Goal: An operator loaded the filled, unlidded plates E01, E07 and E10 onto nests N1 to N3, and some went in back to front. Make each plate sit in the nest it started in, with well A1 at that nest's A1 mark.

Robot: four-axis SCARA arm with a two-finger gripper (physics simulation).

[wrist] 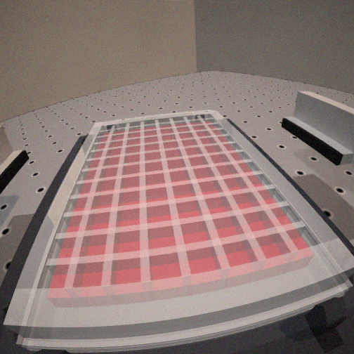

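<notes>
A clear-walled plate (165, 172) with a pale grid of wells filled with red liquid fills the middle of the wrist view. It lies in a dark nest (46, 205), whose edges show along both long sides. My gripper (155, 118) is open. Its black-padded fingers stand wide apart, one on each side of the plate and apart from it, with nothing between the pads touching them. The plate's label and the nest's A1 mark cannot be read, so which plate and nest these are, and which way round the plate lies, I cannot tell.
A grey perforated table top (260, 107) stretches behind and beside the nest. A tan wall (95, 50) and a grey wall (275, 40) meet behind it. Dark shadows fall on the table at both sides.
</notes>
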